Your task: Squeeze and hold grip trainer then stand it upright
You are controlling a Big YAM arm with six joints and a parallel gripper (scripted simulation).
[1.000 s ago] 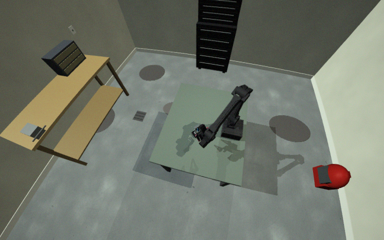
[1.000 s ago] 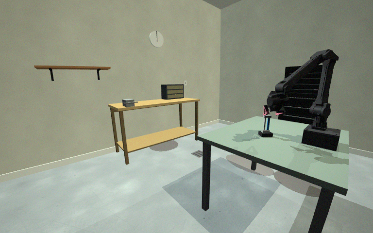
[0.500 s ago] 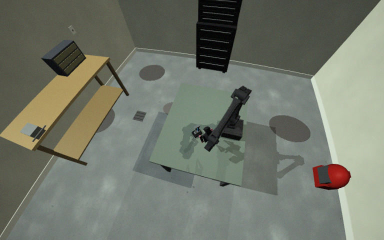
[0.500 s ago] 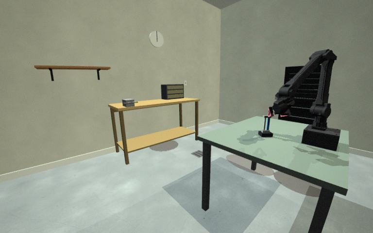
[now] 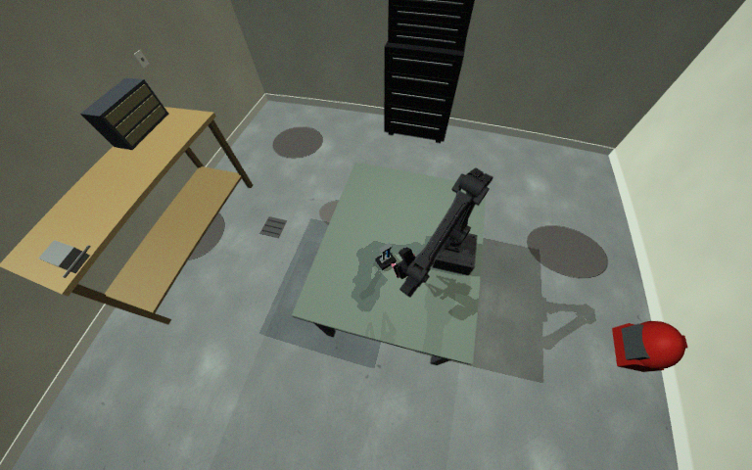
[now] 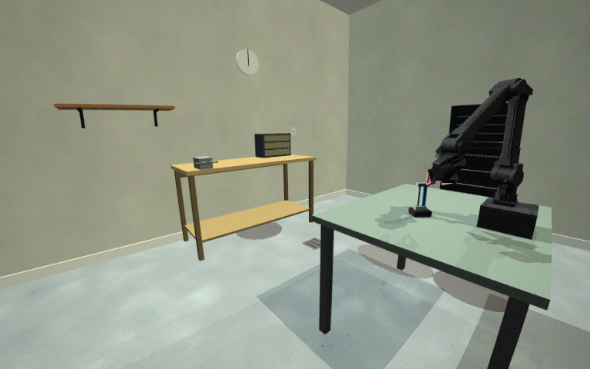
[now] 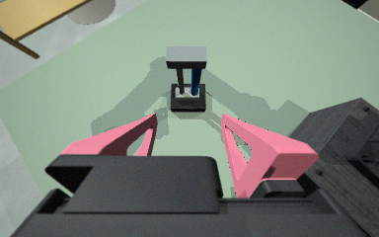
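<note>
My hand is 90 mm short of the thin bar, 90 mm above it and 60 mm to the left of it. Also, from my hand: grip trainer: 100 mm below, 80 mm ahead, 60 mm to the right.
</note>
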